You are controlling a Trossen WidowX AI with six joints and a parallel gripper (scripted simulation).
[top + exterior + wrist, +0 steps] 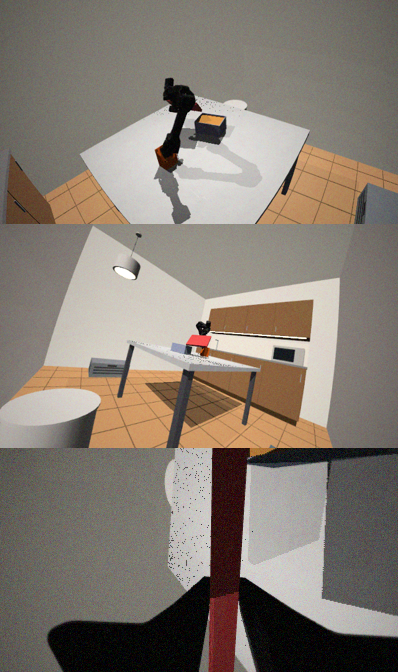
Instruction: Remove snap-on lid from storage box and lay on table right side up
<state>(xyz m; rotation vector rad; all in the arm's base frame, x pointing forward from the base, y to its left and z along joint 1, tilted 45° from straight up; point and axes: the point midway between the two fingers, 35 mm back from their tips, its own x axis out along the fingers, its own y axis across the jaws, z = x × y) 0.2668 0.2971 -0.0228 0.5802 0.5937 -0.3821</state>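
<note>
Right now my gripper tip is 5 cm short of the red lid, 4 cm to the right of it and 5 cm above it. Round my gripper tip: storage box (12 cm ahead, 15 cm to the right, 18 cm below).
</note>
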